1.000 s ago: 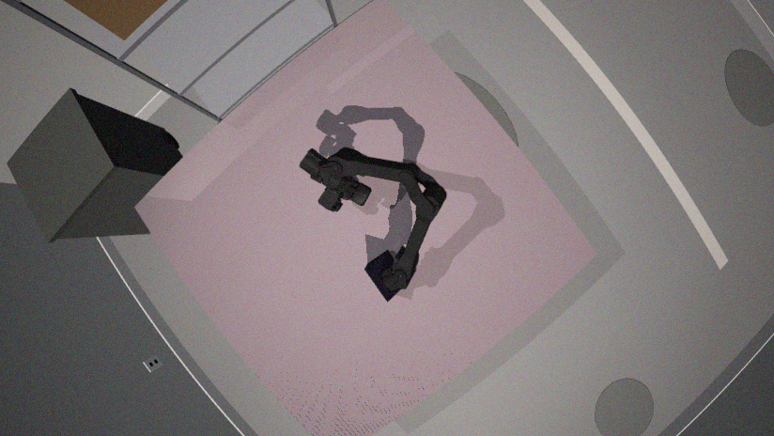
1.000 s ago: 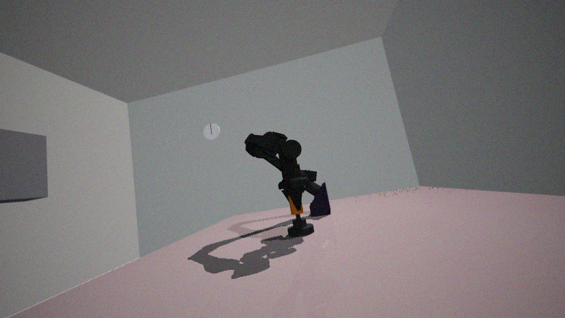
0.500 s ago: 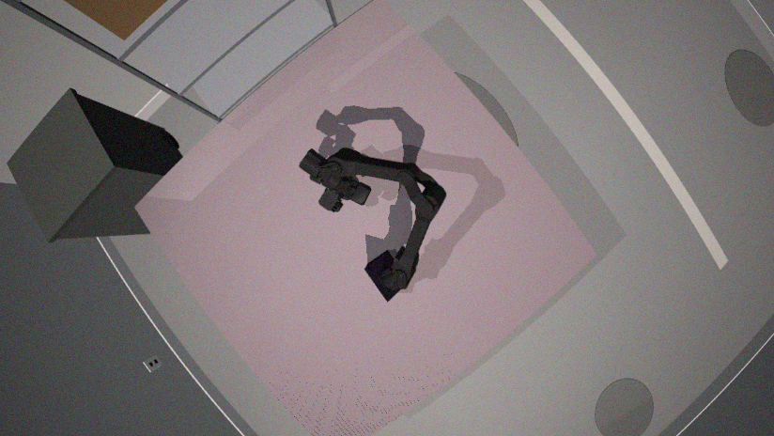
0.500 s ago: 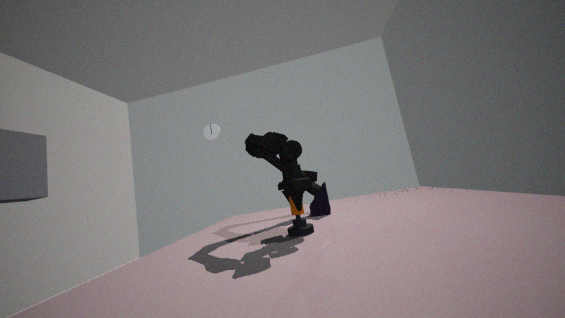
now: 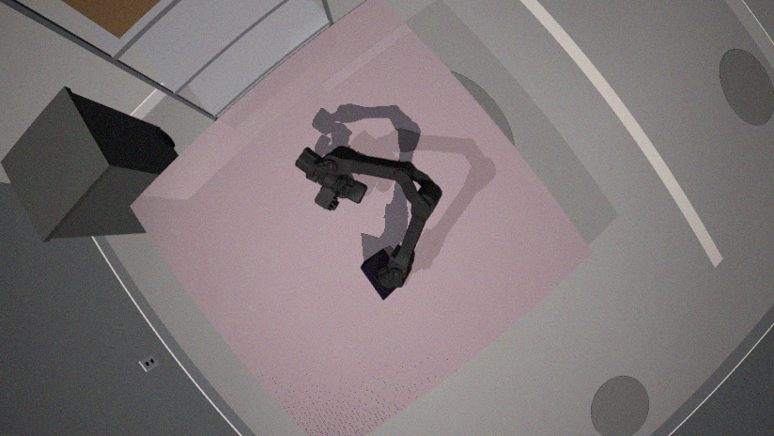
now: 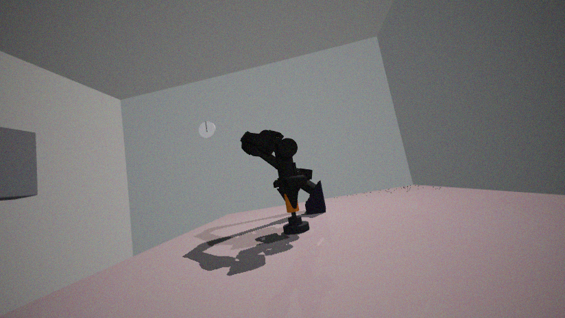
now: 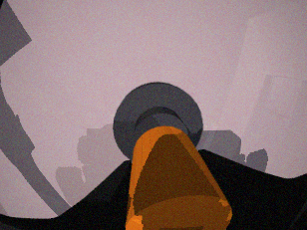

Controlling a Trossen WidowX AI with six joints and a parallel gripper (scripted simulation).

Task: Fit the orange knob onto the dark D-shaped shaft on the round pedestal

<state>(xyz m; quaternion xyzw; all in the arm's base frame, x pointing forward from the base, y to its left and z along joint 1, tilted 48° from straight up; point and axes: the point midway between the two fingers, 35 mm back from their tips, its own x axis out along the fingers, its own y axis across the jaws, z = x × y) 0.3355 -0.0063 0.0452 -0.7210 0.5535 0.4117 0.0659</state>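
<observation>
Right now the orange knob is 2 cm above my gripper tip. Round my gripper tip: round pedestal: 4 cm below.
</observation>
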